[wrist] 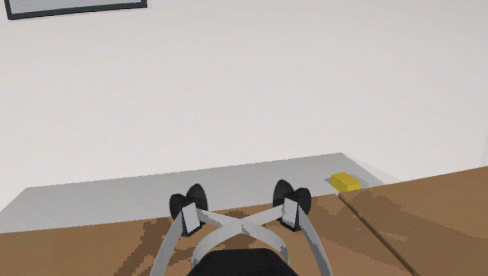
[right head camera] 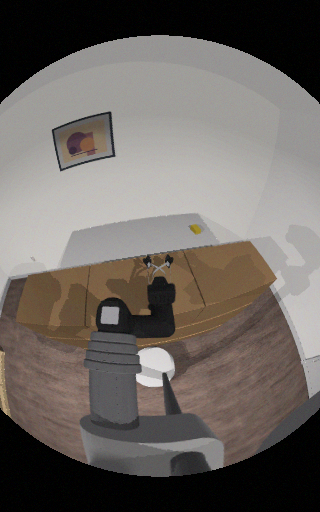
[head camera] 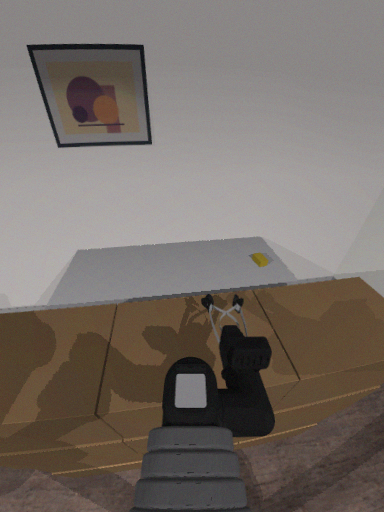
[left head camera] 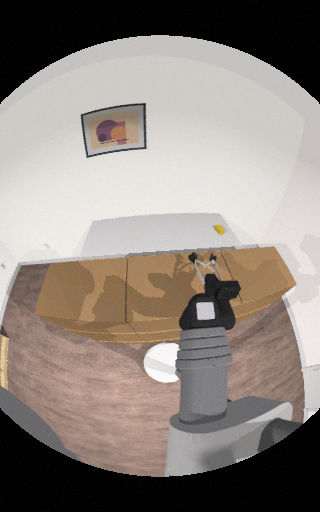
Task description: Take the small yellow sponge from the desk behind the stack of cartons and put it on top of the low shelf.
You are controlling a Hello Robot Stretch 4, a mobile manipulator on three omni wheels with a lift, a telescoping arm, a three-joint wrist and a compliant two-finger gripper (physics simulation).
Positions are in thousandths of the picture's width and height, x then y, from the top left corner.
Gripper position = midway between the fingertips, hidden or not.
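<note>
Head camera: the gripper (head camera: 577,581), a stack of brown cartons (head camera: 233,745), a grey desk (head camera: 264,540) and a framed picture (head camera: 249,185). Wrist view: the gripper (wrist: 493,719), the cartons (wrist: 882,795) and the desk (wrist: 276,719). The right head camera view contains the cartons (right head camera: 664,556) and the desk (right head camera: 414,466); the left head camera view likewise contains the cartons (left head camera: 430,587) and the desk (left head camera: 464,458).
</note>
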